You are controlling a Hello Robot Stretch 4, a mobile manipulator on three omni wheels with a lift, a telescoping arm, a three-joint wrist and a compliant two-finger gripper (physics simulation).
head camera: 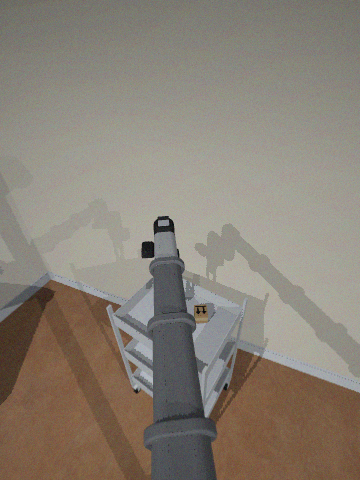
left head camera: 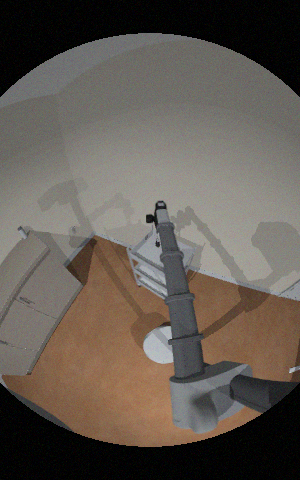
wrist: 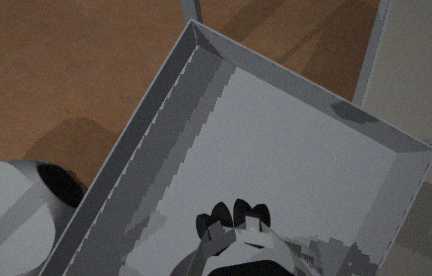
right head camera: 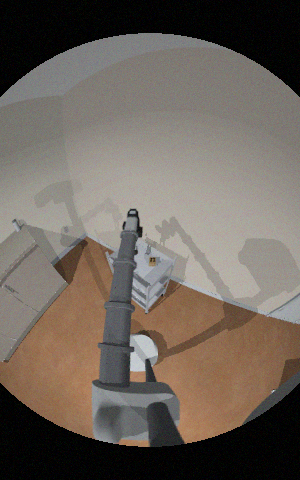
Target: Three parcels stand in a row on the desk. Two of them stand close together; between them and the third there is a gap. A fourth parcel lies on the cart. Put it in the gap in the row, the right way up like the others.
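Frame: origin at the robot's base, x right, y ahead, z up, level; metres.
Seen in the pictures: gripper, fingertip midpoint: (left head camera: 157, 245) (wrist: 232, 216) (right head camera: 135, 252); robot's base, link origin: (left head camera: 163, 343) (right head camera: 137, 351).
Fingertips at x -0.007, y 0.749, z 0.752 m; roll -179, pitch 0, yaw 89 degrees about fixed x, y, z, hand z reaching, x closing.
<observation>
Offsets run from my fingertips to a thing's top centre. "spot": to the spot under its first point.
The fourth parcel, a small tan box {dx +0.134, dy -0.013, dz -0.064 m} (head camera: 201, 314) (right head camera: 152, 261) with two black arrows, stands on the top tray of the white cart (head camera: 132, 327) (wrist: 300, 90). In the head view the arrows point towards the bottom of the picture; I cannot tell for sure which face they are on. My gripper (wrist: 232, 216) (left head camera: 157, 244) hangs over the cart's top tray, to the left of the parcel as the head view shows it. Its fingertips are together with nothing between them. The arm hides part of the tray. The parcel does not show in the wrist view. The desk and its three parcels are not visible.
The cart's top tray has raised walls and corner posts, and stands close to the pale wall (head camera: 200, 125). My round white base (left head camera: 157, 345) (right head camera: 144, 352) (wrist: 22, 215) is on the brown floor before the cart. A grey-beige cabinet {spot: dx -1.178, dy -0.401, dz -0.320 m} (left head camera: 47, 300) (right head camera: 32, 295) stands at the left.
</observation>
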